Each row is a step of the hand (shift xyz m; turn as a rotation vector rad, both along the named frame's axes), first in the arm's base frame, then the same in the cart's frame.
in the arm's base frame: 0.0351 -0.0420 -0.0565 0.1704 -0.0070 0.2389
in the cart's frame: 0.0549 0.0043 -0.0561 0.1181 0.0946 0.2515
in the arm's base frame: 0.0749 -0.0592 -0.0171 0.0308 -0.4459 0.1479
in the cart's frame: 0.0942 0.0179 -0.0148 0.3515 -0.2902 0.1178
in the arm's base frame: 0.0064 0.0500 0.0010 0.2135 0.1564 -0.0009
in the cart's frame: -0.0329 0.0379 0.0051 0.0265 0.2618 0.0285
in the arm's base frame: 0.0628 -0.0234 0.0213 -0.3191 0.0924 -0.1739
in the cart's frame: 0.0593 0.0285 0.0249 -0.2813 -0.1549 -0.1936
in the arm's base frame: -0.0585 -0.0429 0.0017 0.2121 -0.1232 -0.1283
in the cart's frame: -0.0072 -0.0719 -0.0064 0.2340 0.0891 -0.1181
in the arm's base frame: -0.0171 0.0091 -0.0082 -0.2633 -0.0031 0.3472
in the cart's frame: -0.0182 -0.0057 -0.0090 -0.1752 -0.2352 0.3223
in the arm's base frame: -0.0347 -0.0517 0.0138 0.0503 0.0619 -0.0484
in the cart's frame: 0.0152 -0.0615 0.0071 -0.0122 0.0837 -0.0394
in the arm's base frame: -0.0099 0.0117 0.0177 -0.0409 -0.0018 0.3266
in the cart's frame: -0.0154 -0.0015 0.0176 -0.0274 -0.0678 0.3209
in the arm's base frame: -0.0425 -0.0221 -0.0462 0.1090 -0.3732 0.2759
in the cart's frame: -0.0118 -0.0409 -0.0511 0.3492 -0.1983 0.2569
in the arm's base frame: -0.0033 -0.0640 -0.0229 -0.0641 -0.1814 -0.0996
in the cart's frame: 0.0455 -0.0424 -0.0276 0.0925 -0.1569 -0.1174
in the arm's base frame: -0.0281 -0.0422 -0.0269 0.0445 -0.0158 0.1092
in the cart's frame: 0.0127 -0.0458 -0.0321 0.0410 0.0102 0.1112
